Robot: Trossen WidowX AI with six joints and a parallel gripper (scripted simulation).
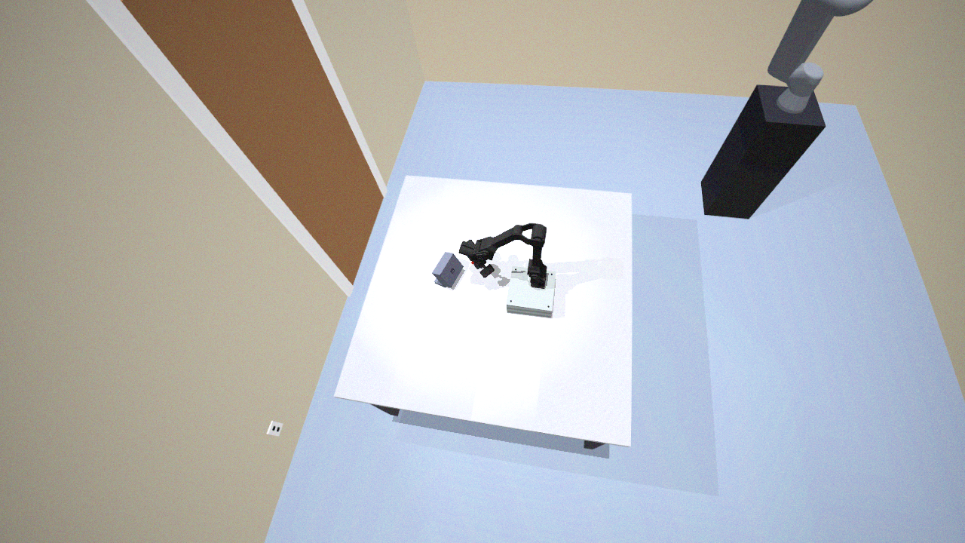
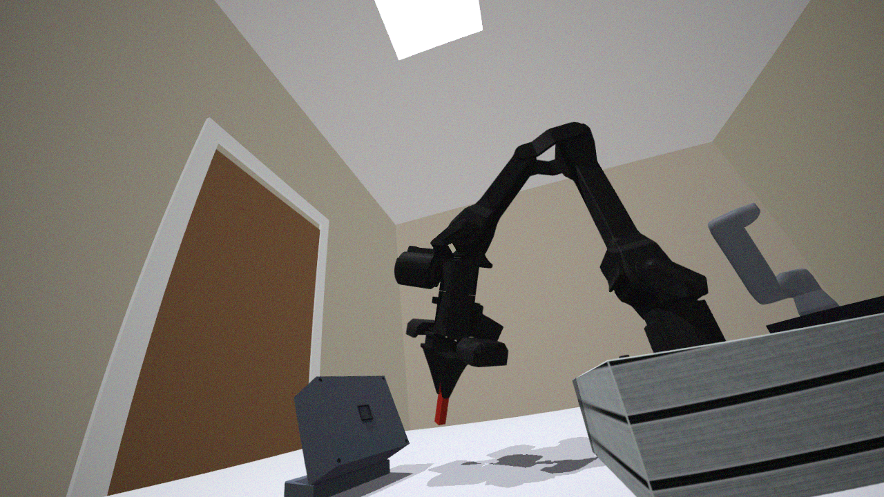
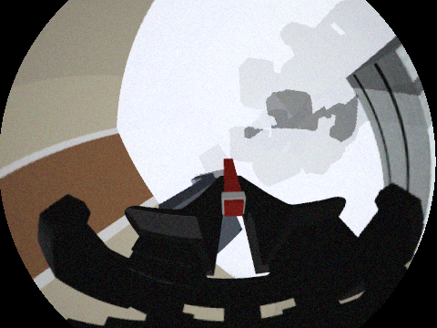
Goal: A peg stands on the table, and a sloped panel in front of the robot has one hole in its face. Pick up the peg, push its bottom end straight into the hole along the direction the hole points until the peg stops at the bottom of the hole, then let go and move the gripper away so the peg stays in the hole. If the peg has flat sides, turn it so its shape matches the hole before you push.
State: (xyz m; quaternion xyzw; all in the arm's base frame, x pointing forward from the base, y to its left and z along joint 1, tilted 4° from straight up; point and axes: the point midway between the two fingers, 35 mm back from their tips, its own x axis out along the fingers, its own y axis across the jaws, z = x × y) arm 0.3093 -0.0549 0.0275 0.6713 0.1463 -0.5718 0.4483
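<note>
Right now the sloped panel is 120 mm ahead of my gripper tip, 50 mm to the left of it and 20 mm below it. Round my gripper tip: red peg (10 mm behind, 10 mm above).
</note>
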